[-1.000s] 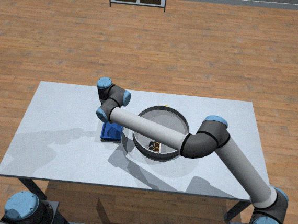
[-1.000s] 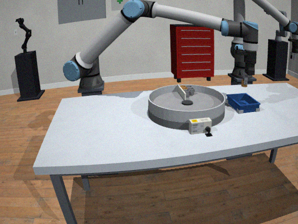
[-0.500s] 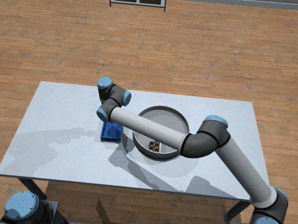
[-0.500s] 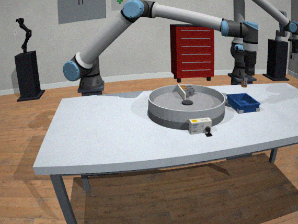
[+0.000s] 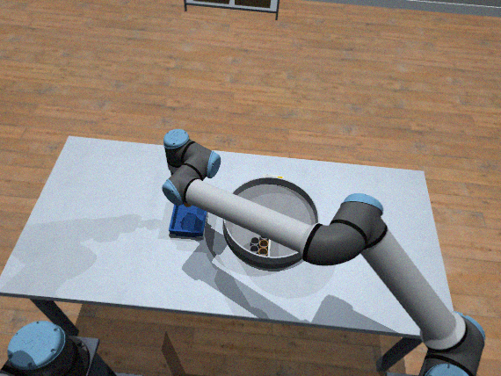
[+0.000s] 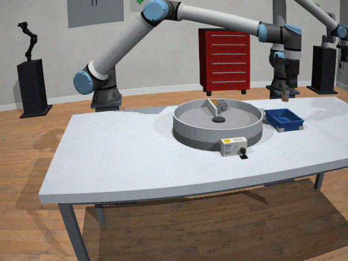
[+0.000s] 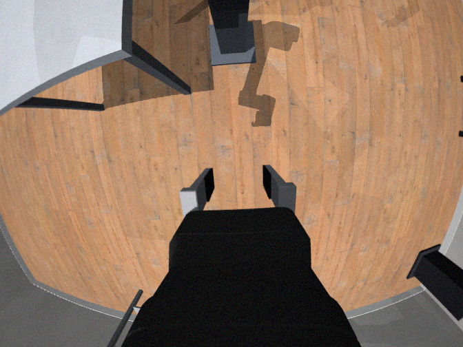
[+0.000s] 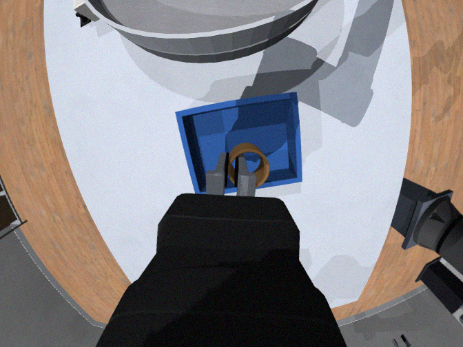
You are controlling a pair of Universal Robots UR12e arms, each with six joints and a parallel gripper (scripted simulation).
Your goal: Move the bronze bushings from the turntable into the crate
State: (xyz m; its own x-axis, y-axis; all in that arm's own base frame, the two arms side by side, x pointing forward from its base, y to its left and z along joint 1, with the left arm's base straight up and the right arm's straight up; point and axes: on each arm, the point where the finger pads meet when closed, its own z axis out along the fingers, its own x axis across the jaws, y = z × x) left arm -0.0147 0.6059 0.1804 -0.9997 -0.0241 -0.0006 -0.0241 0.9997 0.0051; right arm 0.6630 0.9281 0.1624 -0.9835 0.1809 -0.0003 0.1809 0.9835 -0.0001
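Observation:
My right hand is 2 cm past the blue crate and 14 cm above it.

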